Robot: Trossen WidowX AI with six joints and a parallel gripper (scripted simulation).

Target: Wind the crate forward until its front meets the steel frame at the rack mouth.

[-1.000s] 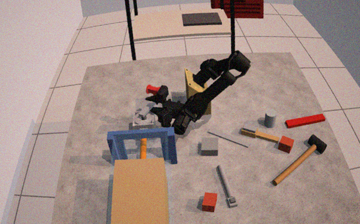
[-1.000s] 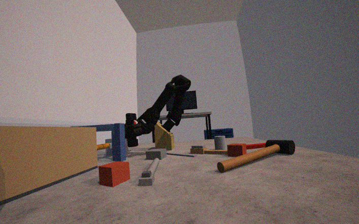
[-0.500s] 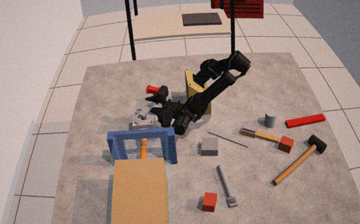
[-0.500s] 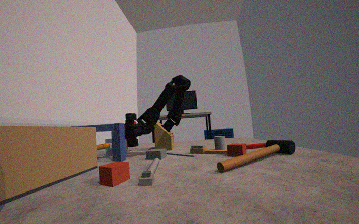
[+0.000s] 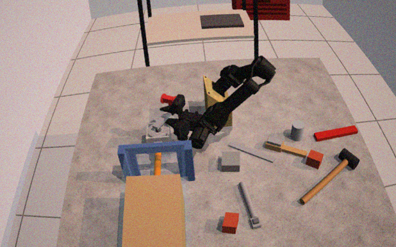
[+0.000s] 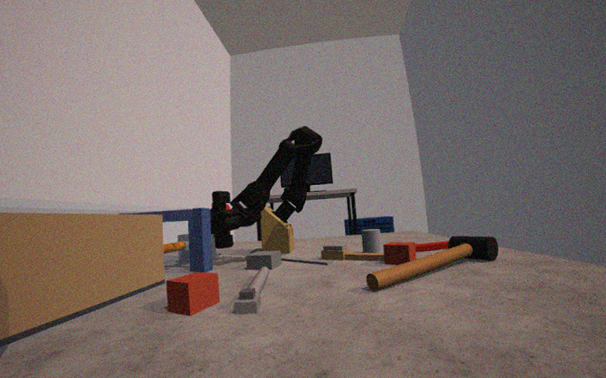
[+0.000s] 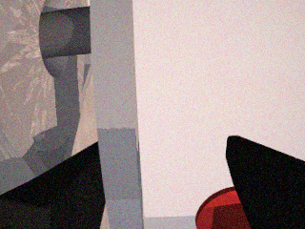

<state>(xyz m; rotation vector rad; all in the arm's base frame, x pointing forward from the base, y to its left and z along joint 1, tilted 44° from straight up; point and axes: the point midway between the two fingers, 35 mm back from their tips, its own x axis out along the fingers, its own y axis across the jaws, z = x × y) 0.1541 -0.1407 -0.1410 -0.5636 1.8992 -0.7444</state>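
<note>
My gripper tip is now 40 mm to the right of the red knob, 40 mm past it and 20 mm below it. The rest, counted from my gripper tip: grey winch (100 mm below, 30 mm to the right, 30 mm ahead); then grey crank arm (20 mm to the left, 10 mm below, 10 mm behind); then blue frame (200 mm ahead, 20 mm below, 10 mm to the right).
</note>
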